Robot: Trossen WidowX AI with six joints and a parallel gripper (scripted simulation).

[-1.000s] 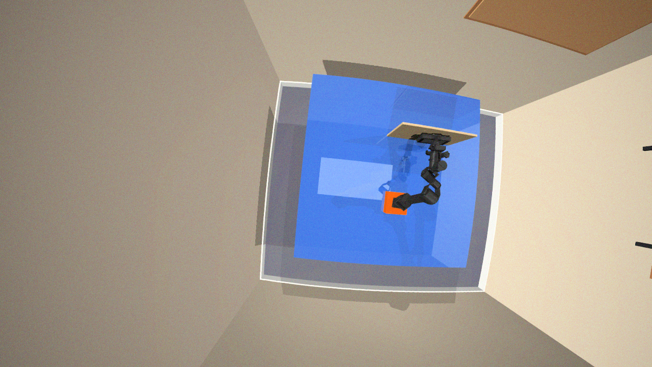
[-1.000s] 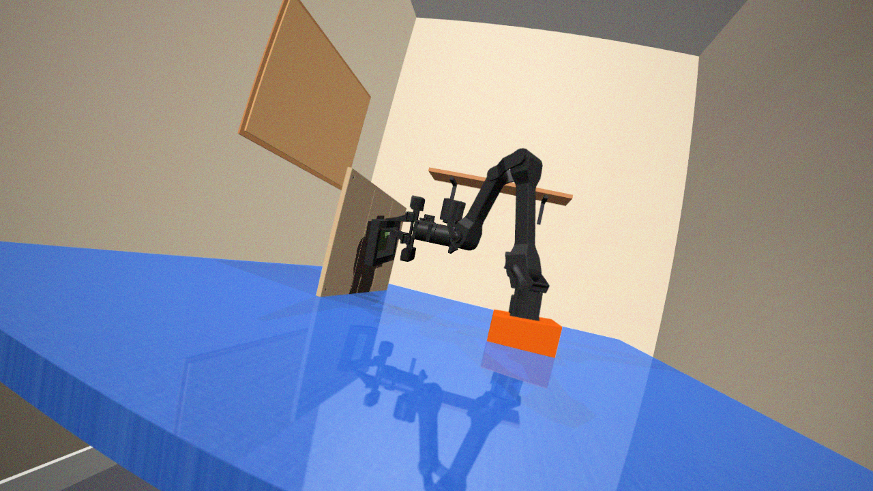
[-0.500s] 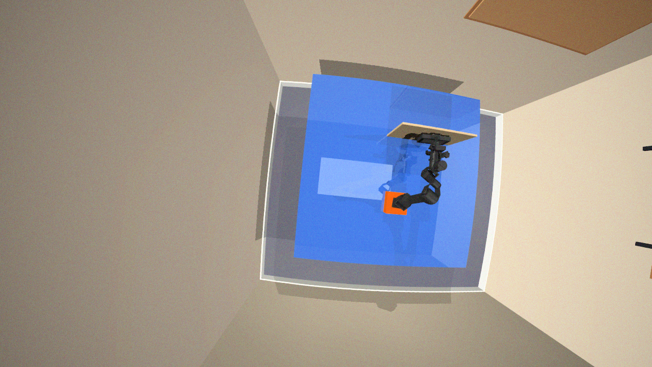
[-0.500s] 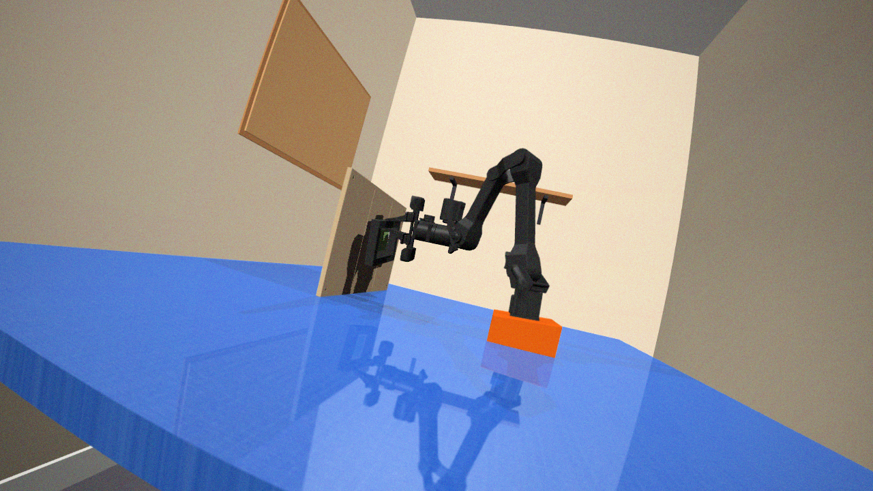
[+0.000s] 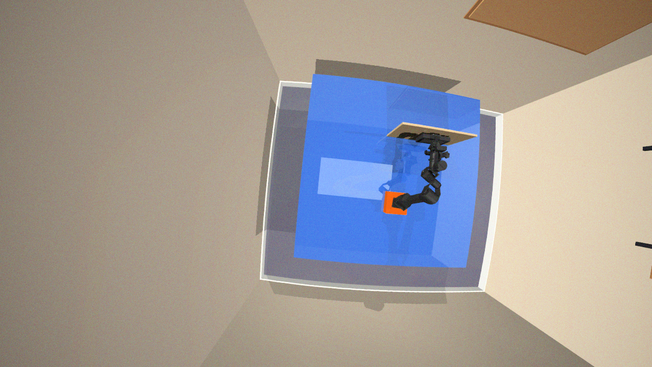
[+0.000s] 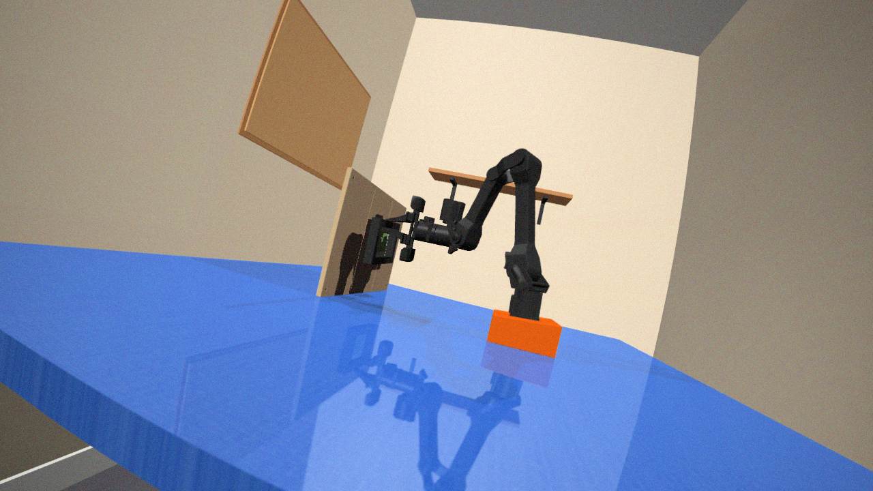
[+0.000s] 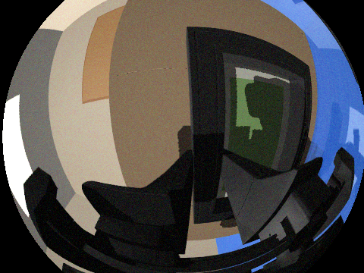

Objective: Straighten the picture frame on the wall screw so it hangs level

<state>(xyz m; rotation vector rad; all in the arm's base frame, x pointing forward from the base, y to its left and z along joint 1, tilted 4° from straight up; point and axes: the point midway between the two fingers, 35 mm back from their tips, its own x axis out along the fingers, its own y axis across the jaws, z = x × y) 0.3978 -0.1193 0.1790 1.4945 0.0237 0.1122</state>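
My gripper tip is 5 cm above the picture frame and 1 cm to the left of it. Round my gripper tip: tan wall panel: 6 cm below, 2 cm ahead, 1 cm to the left.
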